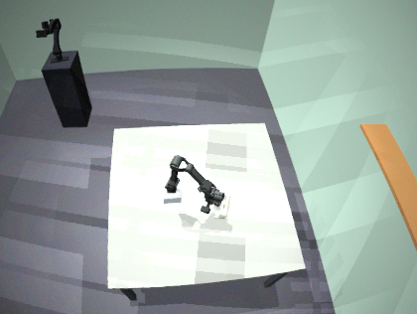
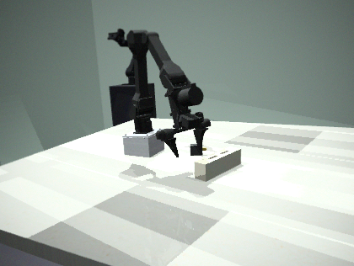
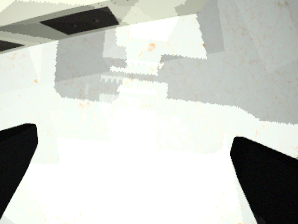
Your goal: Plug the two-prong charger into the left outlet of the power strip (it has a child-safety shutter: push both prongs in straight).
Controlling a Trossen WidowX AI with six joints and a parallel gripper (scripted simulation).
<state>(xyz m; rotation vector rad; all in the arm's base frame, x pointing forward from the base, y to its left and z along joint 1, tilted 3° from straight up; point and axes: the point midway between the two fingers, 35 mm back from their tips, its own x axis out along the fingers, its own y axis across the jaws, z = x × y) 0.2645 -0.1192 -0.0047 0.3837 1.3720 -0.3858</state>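
Right now the two-prong charger is 170 mm to the left of my gripper tip, 40 mm below it and 40 mm behind it.
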